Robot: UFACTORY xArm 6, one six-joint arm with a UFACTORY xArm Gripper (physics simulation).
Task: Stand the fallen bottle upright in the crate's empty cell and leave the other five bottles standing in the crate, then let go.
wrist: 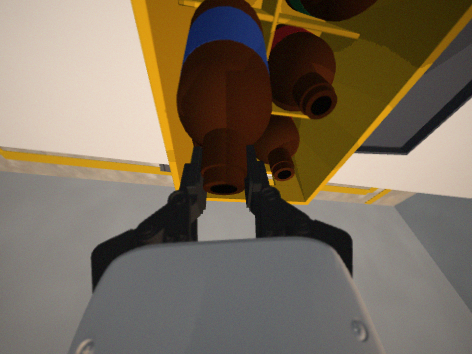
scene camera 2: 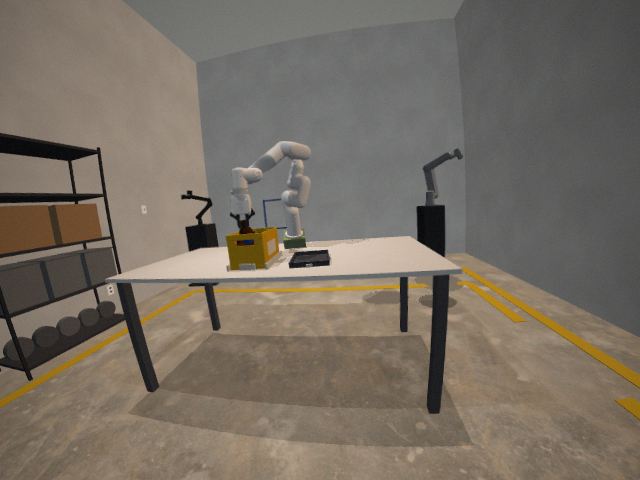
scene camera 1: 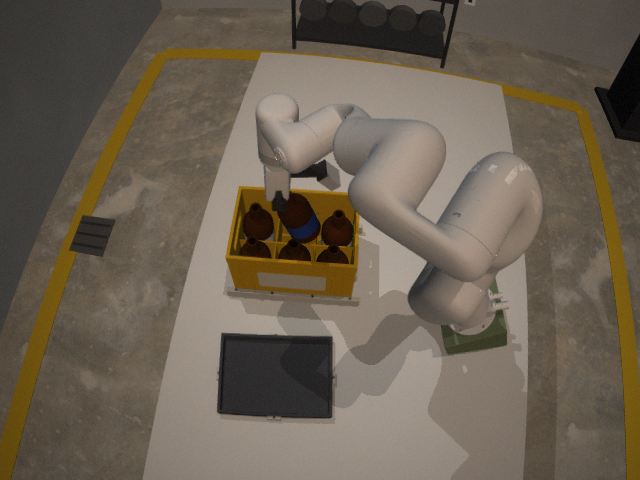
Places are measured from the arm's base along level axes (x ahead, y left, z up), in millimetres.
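Pixels of known places: gripper, fingertip midpoint: [wrist: 224, 159] [scene camera 2: 243, 227] [scene camera 1: 279, 202]; arm's base, link origin: [scene camera 2: 294, 234].
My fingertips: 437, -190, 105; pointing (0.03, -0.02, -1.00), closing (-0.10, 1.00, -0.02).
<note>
For each thing: its top centre in the pictures, then the offset to it from my fingertips, as dx, dy, dz. "pt": a spot on its surface instead. Level surfaces: height alone.
- brown bottle with a blue label, top centre: [wrist: 224, 168] [scene camera 1: 294, 191] [scene camera 2: 244, 219] -32, -1, +41
- yellow crate, top centre: [wrist: 278, 109] [scene camera 1: 294, 224] [scene camera 2: 253, 230] -35, +40, -23
- back left cell, surface spot: [scene camera 1: 257, 225] pt +53, +14, -75
- back right cell, surface spot: [scene camera 1: 337, 230] pt -128, +19, -72
- dark shallow tray, surface spot: [scene camera 1: 275, 376] [scene camera 2: 310, 259] pt -5, +334, -193
- white table, surface height: dz -198
The brown bottle with a blue label [scene camera 1: 302, 225] [scene camera 2: 246, 229] [wrist: 225, 90] is partly down in the back middle cell of the yellow crate [scene camera 1: 341, 281] [scene camera 2: 248, 256] [wrist: 152, 75]. It leans a little, and its base is hidden. My gripper [scene camera 1: 280, 200] [scene camera 2: 244, 219] [wrist: 224, 159] is shut on its neck above the crate. In scene camera 1, brown bottles stand in the back left cell [scene camera 1: 257, 225] and back right cell [scene camera 1: 337, 230]. Three more, left [scene camera 1: 254, 249], middle [scene camera 1: 294, 251] and right [scene camera 1: 332, 255], stand in the front row.
A dark shallow tray [scene camera 1: 275, 376] [scene camera 2: 309, 258] lies on the white table [scene camera 1: 382, 439] [scene camera 2: 372, 258], in front of the crate in scene camera 1. The arm's green base [scene camera 1: 475, 341] [scene camera 2: 294, 241] is to the crate's right. Crate walls and dividers surround the bottle.
</note>
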